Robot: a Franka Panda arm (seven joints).
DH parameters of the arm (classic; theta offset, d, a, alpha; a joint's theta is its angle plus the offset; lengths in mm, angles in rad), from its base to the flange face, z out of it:
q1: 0 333 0 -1.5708
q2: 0 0 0 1.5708
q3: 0 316 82.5 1.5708
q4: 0 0 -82.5 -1.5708
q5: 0 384 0 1.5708
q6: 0 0 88 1.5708
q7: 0 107 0 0
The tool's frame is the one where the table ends.
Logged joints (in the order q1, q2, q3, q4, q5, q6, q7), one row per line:
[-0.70 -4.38 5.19 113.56 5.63 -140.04 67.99]
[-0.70 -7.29 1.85 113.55 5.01 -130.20 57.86]
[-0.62 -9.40 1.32 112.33 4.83 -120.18 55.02]
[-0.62 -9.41 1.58 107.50 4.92 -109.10 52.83]
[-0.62 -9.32 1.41 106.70 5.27 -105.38 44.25]
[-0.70 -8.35 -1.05 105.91 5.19 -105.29 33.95]
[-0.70 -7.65 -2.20 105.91 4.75 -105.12 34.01]
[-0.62 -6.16 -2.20 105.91 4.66 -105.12 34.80]
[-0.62 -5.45 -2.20 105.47 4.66 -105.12 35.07]
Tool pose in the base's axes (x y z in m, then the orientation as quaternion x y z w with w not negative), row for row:
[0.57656 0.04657 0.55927 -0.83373 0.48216 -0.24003 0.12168]
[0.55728 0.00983 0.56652 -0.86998 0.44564 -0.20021 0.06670]
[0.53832 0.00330 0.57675 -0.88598 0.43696 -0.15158 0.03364]
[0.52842 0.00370 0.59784 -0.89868 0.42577 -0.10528 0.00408]
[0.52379 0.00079 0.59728 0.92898 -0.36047 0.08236 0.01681]
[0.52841 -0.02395 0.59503 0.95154 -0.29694 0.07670 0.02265]
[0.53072 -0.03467 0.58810 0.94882 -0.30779 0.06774 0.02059]
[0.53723 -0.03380 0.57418 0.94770 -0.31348 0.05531 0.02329]
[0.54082 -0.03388 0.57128 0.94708 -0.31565 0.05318 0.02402]
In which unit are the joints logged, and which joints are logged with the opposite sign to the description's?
The joints are logged in degrees. Opposite sign: q4, q5, q6.
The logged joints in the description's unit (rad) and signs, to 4 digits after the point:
[-0.0122 -0.0764 0.0906 -1.9820 -0.0983 2.4442 1.1866]
[-0.0122 -0.1272 0.0323 -1.9818 -0.0874 2.2724 1.0098]
[-0.0108 -0.1641 0.0230 -1.9605 -0.0843 2.0975 0.9603]
[-0.0108 -0.1642 0.0276 -1.8762 -0.0859 1.9042 0.9221]
[-0.0108 -0.1627 0.0246 -1.8623 -0.0920 1.8392 0.7723]
[-0.0122 -0.1457 -0.0183 -1.8485 -0.0906 1.8377 0.5925]
[-0.0122 -0.1335 -0.0384 -1.8485 -0.0829 1.8347 0.5936]
[-0.0108 -0.1075 -0.0384 -1.8485 -0.0813 1.8347 0.6074]
[-0.0108 -0.0951 -0.0384 -1.8408 -0.0813 1.8347 0.6121]

